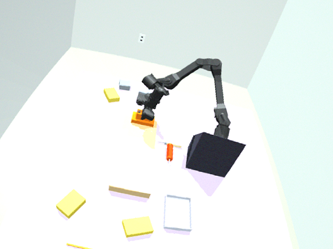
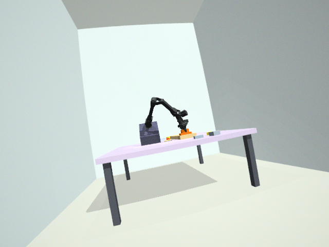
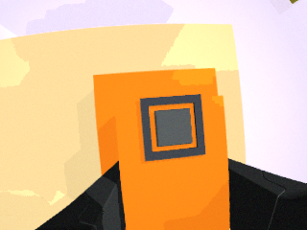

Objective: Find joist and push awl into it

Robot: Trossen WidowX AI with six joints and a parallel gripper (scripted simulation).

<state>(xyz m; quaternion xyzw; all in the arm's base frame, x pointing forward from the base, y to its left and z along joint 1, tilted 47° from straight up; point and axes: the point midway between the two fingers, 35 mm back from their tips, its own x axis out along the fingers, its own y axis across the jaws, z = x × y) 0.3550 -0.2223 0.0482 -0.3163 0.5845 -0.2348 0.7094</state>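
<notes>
Right now the pale tray is 230 mm behind my gripper tip, 500 mm to the left of it and 50 mm below it. From my gripper tip the other things lie so: square indicator light (20 mm ahead, 30 mm above); then orange stud finder (10 mm ahead, 20 mm above); then awl (160 mm behind, 90 mm to the left, 60 mm below).
</notes>
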